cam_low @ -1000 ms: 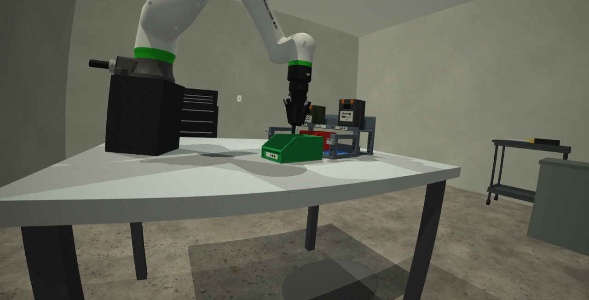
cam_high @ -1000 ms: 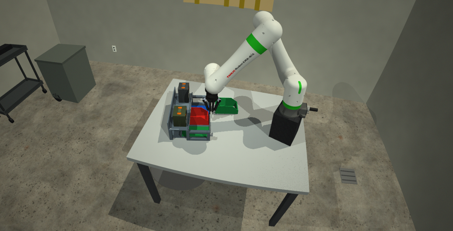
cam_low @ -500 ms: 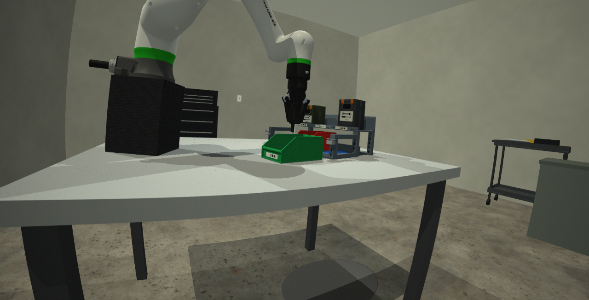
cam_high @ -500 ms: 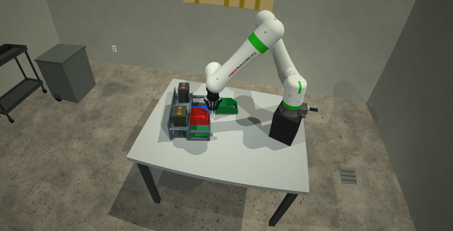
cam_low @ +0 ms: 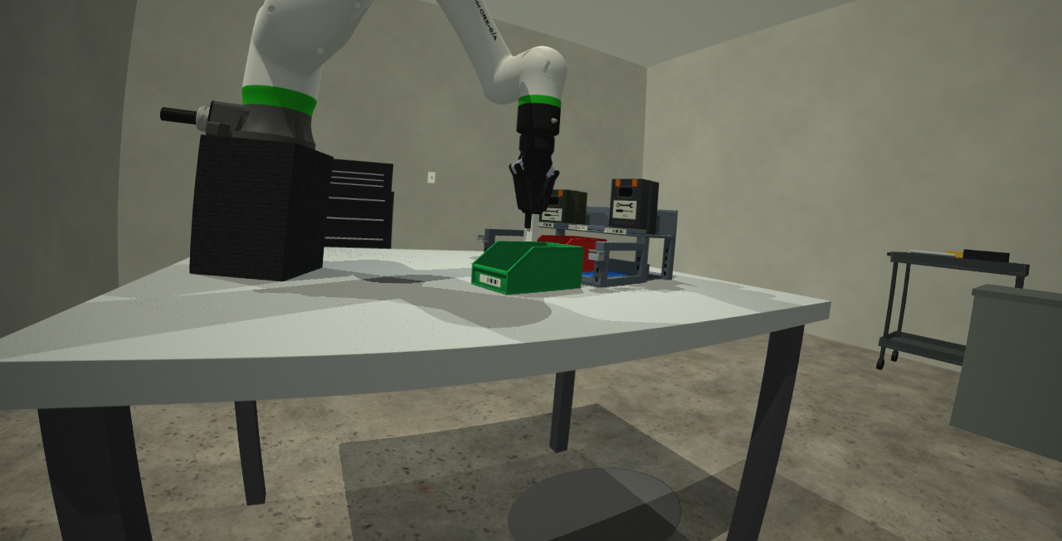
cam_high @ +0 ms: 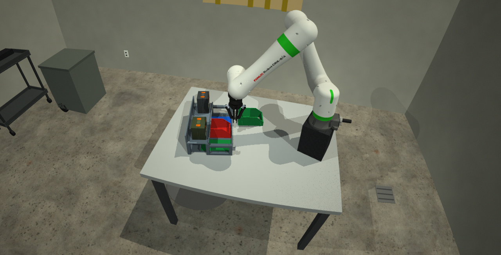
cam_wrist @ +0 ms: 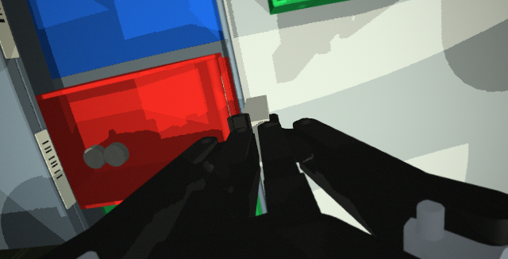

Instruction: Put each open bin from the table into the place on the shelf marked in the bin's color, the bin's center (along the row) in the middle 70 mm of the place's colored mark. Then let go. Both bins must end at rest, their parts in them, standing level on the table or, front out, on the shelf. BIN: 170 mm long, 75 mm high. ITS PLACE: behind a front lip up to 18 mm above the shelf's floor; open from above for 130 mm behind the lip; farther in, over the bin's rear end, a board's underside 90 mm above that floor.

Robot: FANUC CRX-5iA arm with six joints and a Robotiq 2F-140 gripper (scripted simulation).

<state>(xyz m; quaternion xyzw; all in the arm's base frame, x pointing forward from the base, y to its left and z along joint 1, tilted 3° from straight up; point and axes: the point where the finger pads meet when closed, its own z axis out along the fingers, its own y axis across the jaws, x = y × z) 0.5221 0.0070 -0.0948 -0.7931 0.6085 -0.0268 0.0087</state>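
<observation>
My hand is 150 mm to the left of the green bin, 70 mm past it and 60 mm above it. From my hand the other things lie so: red bin (110 mm ahead, 50 mm below, 30 mm to the left).
</observation>
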